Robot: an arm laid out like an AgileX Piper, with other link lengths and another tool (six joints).
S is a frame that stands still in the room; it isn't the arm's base.
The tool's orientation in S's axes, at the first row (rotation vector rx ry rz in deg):
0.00, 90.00, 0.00
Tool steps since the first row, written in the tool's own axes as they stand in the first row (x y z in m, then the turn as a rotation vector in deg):
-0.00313, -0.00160, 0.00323, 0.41, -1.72, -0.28
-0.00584, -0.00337, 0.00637, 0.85, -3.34, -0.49
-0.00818, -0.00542, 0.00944, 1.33, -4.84, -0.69
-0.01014, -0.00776, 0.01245, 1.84, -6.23, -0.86
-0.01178, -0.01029, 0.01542, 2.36, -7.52, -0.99
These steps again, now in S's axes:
0.00323, -0.00160, 0.00313, -0.28, -1.72, -0.41
0.00637, -0.00337, 0.00584, -0.49, -3.34, -0.85
0.00944, -0.00542, 0.00818, -0.69, -4.84, -1.33
0.01245, -0.00776, 0.01014, -0.86, -6.23, -1.84
0.01542, -0.01029, 0.01178, -0.99, -7.52, -2.36

